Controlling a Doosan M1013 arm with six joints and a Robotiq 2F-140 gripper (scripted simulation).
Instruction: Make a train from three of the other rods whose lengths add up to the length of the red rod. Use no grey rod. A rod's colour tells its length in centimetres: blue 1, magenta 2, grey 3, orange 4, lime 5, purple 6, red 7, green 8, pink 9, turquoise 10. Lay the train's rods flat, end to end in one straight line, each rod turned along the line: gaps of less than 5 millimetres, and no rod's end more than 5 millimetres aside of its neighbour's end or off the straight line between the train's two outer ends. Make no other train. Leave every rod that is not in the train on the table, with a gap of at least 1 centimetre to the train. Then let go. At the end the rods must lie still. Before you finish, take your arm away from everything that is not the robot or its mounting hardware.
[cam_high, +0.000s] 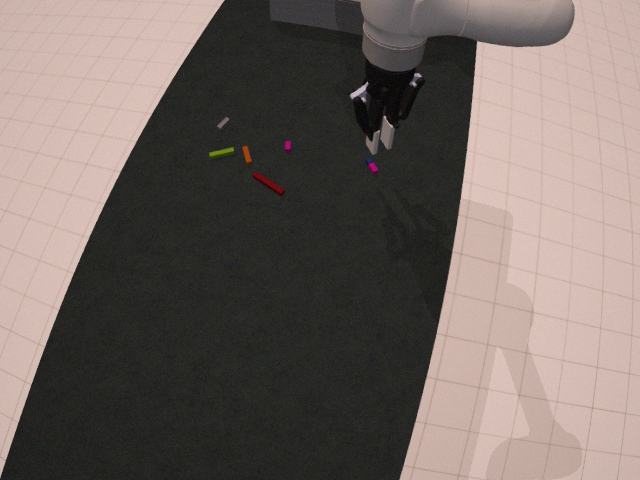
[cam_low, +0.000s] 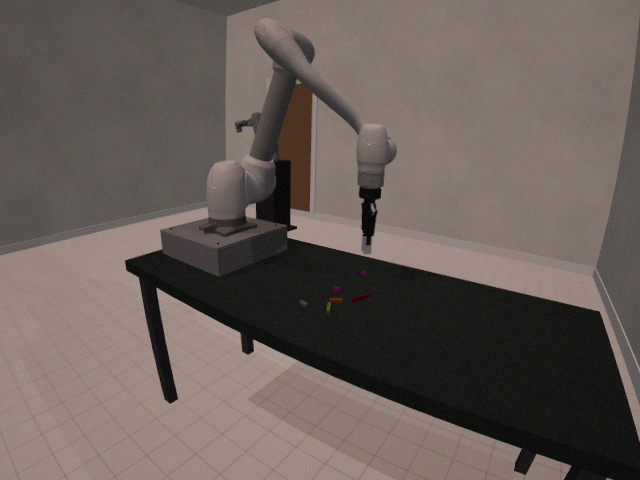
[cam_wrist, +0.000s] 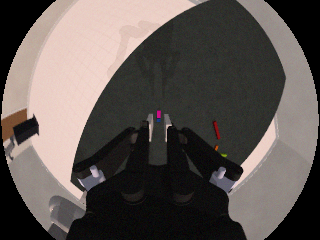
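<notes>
My hand is 250 mm to the left of the orange rod, 110 mm above it and 40 mm short of it. The rest, counted from my hand: red rod 180 mm to the right, 110 mm below, 90 mm ahead; then blue rod 110 mm below, 20 mm to the right, 20 mm behind; then lime rod 300 mm to the right, 110 mm below, 40 mm ahead.
</notes>
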